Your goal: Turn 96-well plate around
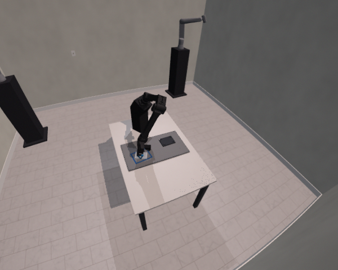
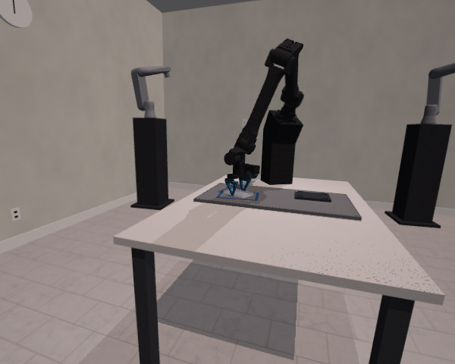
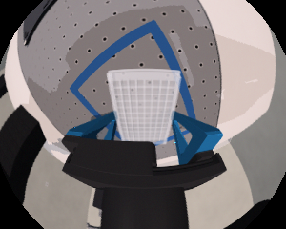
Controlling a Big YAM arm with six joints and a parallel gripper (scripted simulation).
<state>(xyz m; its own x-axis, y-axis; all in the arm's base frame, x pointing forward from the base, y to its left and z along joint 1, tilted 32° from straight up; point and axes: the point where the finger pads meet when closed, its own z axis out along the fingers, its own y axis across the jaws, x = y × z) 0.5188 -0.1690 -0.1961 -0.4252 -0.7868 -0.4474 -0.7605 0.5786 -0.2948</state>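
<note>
The 96-well plate lies 1 cm below my hand. From my hand the other things lie so: dark plate nest N1: 36 cm to the left, 7 cm behind, 1 cm below.
</note>
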